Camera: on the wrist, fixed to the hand. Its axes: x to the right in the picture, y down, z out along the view.
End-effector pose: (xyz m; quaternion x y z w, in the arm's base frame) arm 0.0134 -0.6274 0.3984 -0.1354 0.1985 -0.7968 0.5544
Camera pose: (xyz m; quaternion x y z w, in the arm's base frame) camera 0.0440 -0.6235 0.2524 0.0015 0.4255 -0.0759 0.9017
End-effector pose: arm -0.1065 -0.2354 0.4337 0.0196 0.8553 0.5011 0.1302
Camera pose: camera -0.1305 -0.2910 0.5701 -0.5803 -0.4451 -0.5920 0.3386
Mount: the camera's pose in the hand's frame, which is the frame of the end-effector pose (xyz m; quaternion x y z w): -0.0137 0.0923 -0.1165 -0.2011 0.0684 0.7344 0.6447
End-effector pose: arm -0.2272 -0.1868 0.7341 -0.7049 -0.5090 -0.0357 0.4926
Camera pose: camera -0.1117 -0.2810 0.7254 -0.9249 0.2304 0.1882 0.2369
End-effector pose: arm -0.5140 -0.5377 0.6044 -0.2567 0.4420 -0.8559 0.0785
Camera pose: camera -0.5701 -0.5044 0.4701 0.2019 0.6509 -0.4228 0.5973
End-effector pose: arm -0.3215 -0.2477 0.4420 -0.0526 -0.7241 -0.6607 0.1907
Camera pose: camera -0.2545 -0.3479 0.5300 -0.5588 -0.2823 -0.4351 0.6471
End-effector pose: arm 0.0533 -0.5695 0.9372 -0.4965 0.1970 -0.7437 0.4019
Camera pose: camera -0.0115 -0.6263 0.8154 -0.2054 0.6687 -0.1786 0.6919
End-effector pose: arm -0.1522 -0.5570 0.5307 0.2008 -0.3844 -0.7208 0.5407
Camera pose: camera -0.0078 -0.5945 0.5275 -0.2123 -0.2133 -0.1312 0.9446
